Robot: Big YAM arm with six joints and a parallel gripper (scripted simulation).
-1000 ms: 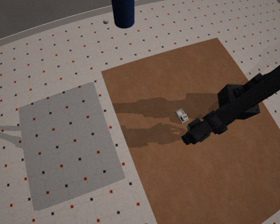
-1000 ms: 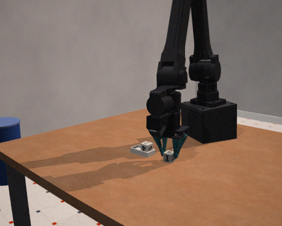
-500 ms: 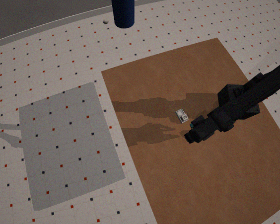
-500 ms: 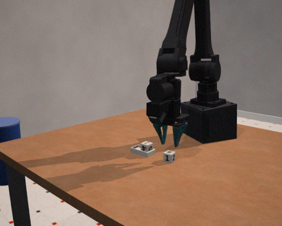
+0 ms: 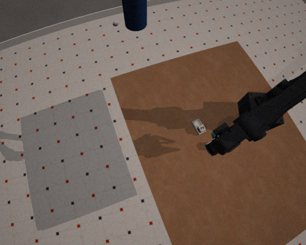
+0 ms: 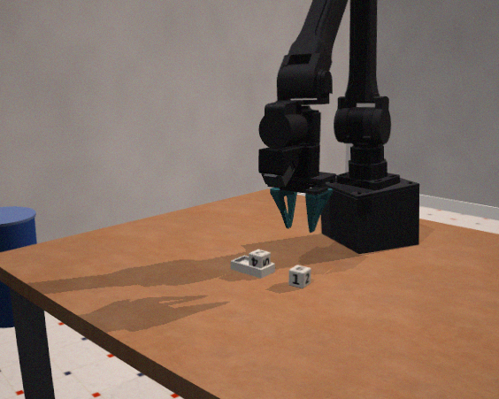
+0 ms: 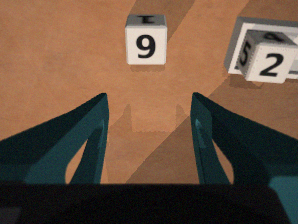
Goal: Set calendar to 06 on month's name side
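Now: hand 90 mm above the white digit cube. Round my hand: white tray 100 mm to the right, 100 mm below, 20 mm ahead.
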